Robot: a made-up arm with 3 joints.
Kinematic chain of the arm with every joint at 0, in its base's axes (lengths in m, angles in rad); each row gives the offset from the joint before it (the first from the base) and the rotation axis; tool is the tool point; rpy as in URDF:
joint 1: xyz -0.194 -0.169 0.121 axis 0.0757 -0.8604 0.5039
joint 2: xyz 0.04 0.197 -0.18 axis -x
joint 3: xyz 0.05 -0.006 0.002 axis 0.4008 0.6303 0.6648
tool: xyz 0.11 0.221 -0.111 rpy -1.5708 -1.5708 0
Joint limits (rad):
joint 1: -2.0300..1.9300
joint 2: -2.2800..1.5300
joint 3: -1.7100..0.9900
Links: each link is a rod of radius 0.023 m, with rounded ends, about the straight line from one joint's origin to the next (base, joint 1, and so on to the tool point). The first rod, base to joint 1, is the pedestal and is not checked.
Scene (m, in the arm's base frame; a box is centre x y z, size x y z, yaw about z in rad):
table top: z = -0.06
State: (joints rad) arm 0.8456 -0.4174 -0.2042
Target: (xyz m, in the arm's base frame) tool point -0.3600 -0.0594 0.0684
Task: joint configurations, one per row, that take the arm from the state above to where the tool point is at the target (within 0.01 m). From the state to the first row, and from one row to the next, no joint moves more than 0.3 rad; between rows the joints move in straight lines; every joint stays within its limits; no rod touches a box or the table.
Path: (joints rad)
1: 0.9856 -0.6635 0.0267
2: 1.1255 -0.9097 0.2575
3: 1.2655 -1.1558 0.4884
4: 1.4055 -1.4020 0.7192
5: 1.5454 -1.6481 0.9501

